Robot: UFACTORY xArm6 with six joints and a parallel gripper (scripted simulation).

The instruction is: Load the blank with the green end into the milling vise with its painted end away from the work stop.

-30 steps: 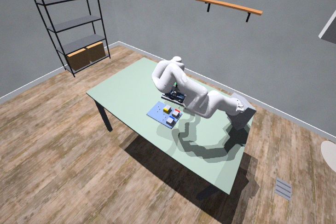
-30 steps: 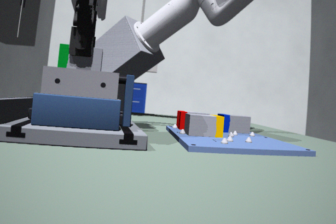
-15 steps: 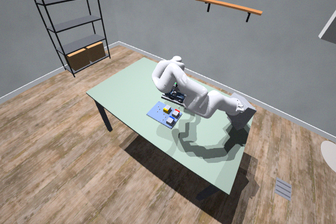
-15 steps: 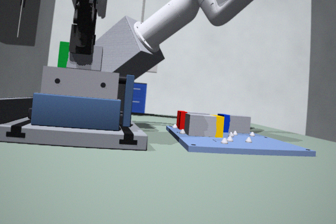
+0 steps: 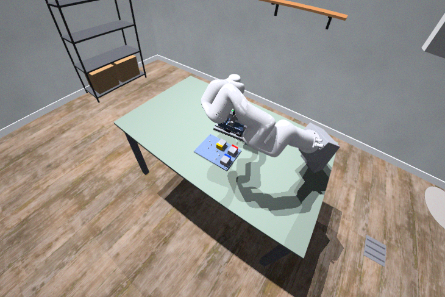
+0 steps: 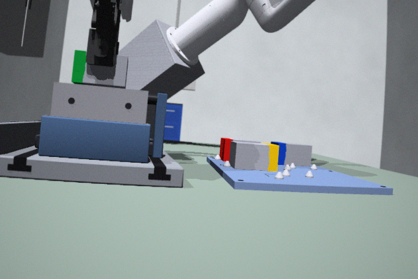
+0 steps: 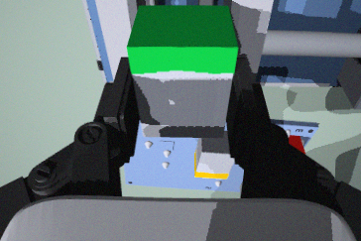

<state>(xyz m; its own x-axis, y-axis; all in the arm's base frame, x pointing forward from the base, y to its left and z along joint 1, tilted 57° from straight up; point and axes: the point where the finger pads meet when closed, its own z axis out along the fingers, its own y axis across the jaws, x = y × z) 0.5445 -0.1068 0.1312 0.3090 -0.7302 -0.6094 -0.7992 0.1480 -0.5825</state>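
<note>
Now: the fixed jaw 3 cm ahead of my hand, 2 cm to the left of it and 6 cm below it. From my hand the other things lie so: yellow-ended blank (11 cm behind, 19 cm to the left, 11 cm below); then red-ended blank (20 cm behind, 16 cm to the left, 11 cm below); then blue infeed plate (13 cm behind, 23 cm to the left, 14 cm below).
</note>
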